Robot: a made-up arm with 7 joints.
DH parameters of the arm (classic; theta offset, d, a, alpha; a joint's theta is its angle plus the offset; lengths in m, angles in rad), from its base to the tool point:
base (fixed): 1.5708 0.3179 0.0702 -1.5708
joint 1: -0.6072 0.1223 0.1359 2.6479
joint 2: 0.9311 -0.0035 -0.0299 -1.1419
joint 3: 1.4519 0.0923 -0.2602 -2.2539
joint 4: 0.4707 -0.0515 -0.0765 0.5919
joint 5: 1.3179 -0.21 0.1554 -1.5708
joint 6: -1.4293 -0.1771 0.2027 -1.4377
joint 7: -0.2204 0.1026 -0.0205 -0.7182
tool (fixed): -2.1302 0.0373 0 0
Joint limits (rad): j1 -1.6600..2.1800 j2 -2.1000..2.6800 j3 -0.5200..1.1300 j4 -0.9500..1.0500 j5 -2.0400..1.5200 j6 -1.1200..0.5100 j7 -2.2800..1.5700
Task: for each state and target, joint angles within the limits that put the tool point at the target. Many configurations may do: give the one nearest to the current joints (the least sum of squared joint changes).
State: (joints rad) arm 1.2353 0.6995 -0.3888 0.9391 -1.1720 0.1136 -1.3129
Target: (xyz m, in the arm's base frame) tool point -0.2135 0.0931 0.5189
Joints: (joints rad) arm 0.9598 0.9078 0.2483 0.6964 -1.5078 0.2871 -1.2909
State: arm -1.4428 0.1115 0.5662 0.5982 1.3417 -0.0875 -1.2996
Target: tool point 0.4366 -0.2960 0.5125
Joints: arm -1.3724 0.0855 0.5087 0.5551 1.3293 0.0114 -1.2923
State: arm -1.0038 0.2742 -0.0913 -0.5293 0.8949 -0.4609 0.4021
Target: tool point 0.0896 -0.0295 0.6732
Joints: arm -1.1878 0.3313 -0.0171 -0.5491 0.8303 -0.5770 0.4101
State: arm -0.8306 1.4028 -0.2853 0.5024 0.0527 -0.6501 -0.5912
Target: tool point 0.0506 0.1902 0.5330
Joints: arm -0.2804 1.0708 -0.5200 0.3675 -0.0073 -0.9313 -0.6647
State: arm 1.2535 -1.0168 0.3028 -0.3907 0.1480 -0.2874 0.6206
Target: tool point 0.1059 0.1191 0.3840
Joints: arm 1.6227 -1.7790 -0.2648 0.1502 0.4520 -0.9515 0.8209
